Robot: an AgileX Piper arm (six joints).
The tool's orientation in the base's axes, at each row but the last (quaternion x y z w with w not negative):
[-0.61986, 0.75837, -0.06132, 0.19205]
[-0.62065, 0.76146, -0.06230, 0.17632]
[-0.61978, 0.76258, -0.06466, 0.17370]
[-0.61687, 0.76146, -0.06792, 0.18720]
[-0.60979, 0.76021, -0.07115, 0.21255]
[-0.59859, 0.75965, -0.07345, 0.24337]
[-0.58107, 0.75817, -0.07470, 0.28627]
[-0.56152, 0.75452, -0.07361, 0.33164]
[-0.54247, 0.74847, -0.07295, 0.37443]
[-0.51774, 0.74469, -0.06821, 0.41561]
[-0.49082, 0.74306, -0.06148, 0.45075]
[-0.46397, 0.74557, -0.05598, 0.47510]
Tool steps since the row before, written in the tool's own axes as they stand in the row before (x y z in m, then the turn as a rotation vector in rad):
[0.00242, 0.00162, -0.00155, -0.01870, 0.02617, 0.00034]
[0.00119, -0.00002, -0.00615, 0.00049, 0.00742, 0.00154]
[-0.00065, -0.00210, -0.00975, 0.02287, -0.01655, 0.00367]
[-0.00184, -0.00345, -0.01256, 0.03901, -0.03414, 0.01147]
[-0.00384, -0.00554, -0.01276, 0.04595, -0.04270, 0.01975]
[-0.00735, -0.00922, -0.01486, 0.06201, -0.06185, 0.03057]
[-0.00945, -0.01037, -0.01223, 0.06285, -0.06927, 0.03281]
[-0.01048, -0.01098, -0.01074, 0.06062, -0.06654, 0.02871]
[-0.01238, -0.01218, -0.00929, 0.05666, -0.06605, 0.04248]
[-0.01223, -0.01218, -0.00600, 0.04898, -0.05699, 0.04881]
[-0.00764, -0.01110, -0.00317, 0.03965, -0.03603, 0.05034]
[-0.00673, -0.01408, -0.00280, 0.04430, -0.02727, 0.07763]
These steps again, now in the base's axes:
[-0.00244, -0.00219, 0.00037, -0.02091, 0.02393, -0.00495]
[-0.00231, -0.00192, 0.00550, -0.00640, 0.00136, -0.00385]
[-0.00132, -0.00098, 0.00986, 0.01262, -0.02540, -0.00245]
[-0.00117, -0.00062, 0.01309, 0.02885, -0.04402, -0.00700]
[0.00038, 0.00039, 0.01442, 0.03877, -0.05152, -0.01294]
[0.00247, 0.00176, 0.01873, 0.05780, -0.06998, -0.01917]
[0.00384, 0.00280, 0.01800, 0.06506, -0.07259, -0.01800]
[0.00407, 0.00265, 0.01795, 0.06082, -0.07068, -0.01524]
[0.00491, 0.00309, 0.01882, 0.06977, -0.06296, -0.02335]
[0.00601, 0.00261, 0.01706, 0.06857, -0.05041, -0.02804]
[0.00602, -0.00078, 0.01244, 0.05661, -0.03184, -0.03444]
[0.00766, -0.00392, 0.01332, 0.07122, -0.02062, -0.05688]

